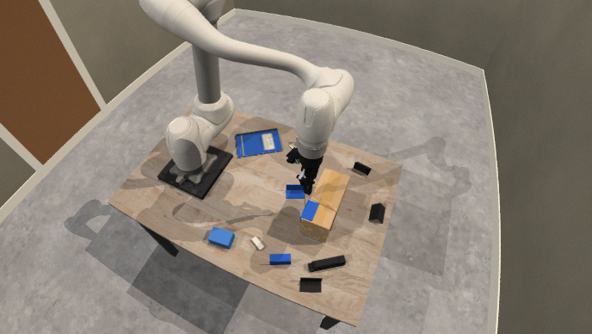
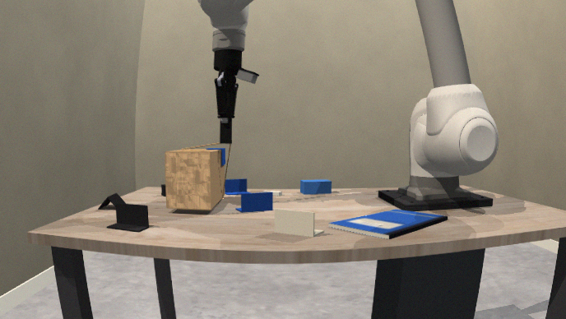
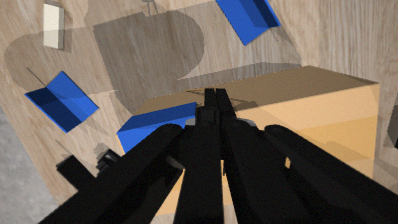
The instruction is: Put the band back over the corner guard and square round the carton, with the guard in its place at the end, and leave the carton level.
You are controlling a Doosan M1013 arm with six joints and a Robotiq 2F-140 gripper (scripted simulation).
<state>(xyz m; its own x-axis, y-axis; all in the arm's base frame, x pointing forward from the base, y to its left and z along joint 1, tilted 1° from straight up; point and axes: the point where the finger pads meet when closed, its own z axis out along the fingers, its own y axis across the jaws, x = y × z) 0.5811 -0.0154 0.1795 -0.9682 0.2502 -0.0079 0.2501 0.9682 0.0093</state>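
Right now my hand is 60 mm to the left of the blue corner guard, 60 mm above it and 20 mm short of it. Round my hand: tan carton (120 mm below, 70 mm ahead, 20 mm to the left); then blue block (270 mm behind, 250 mm to the right, 170 mm below).
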